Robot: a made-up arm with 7 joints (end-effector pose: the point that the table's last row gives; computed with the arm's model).
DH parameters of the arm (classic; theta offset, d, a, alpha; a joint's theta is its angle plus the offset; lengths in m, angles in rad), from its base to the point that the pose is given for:
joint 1: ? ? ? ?
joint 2: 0 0.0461 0 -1.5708
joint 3: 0 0.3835 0.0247 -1.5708
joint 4: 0 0.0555 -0.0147 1.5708
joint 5: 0 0.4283 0 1.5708
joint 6: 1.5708 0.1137 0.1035 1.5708
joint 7: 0 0.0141 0 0
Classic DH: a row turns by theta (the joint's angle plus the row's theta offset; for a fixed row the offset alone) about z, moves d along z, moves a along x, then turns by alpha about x.
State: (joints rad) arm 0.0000 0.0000 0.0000 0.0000 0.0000 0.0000 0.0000
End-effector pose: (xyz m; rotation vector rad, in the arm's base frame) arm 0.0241 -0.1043 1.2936 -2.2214 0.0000 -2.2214
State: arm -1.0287 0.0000 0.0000 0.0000 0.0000 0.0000 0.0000
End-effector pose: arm -0.0769 -0.0745 1.2936 1.5963 -0.9020 1.5963
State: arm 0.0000 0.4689 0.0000 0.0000 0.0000 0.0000 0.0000
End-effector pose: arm -0.3921 -0.1043 1.2057 -1.6446 0.0000 -2.6767
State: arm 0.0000 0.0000 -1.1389 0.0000 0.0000 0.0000 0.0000
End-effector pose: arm -0.0428 -0.0923 1.2936 1.5198 -0.9730 1.5198
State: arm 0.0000 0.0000 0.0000 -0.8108 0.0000 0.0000 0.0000
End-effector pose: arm -0.3612 -0.1043 1.1277 -1.1653 0.0000 -2.9175
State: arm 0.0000 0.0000 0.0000 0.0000 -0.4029 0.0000 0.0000
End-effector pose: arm -0.0216 -0.1007 1.2936 1.9999 -0.4084 1.9999
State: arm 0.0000 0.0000 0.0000 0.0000 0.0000 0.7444 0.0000
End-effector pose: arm -0.0498 -0.1043 1.2758 -1.2615 0.0000 -2.8772
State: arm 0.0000 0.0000 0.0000 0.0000 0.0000 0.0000 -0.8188
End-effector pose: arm 0.0241 -0.1043 1.2936 1.7380 0.7541 1.7380
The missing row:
joint 1: 0 0.3783 0 1.5708
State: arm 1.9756 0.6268 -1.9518 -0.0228 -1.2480 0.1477 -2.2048
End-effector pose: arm 0.1471 -0.4668 1.1533 1.8019 0.9718 -0.1975
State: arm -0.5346 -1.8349 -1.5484 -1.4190 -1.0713 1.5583 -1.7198
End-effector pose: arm 0.4222 0.2085 0.2240 -1.2530 0.9629 -0.0632
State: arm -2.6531 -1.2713 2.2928 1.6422 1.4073 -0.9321 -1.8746
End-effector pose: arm 0.0227 -0.2604 0.8516 0.3186 -2.0342 -1.7665
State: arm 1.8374 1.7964 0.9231 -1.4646 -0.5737 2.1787 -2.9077
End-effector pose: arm 0.3790 -0.1158 0.0920 -2.0892 0.9544 -0.0463
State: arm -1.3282 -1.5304 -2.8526 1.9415 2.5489 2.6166 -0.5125
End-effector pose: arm -0.2000 -0.2065 0.6494 -1.1799 0.4718 0.3193
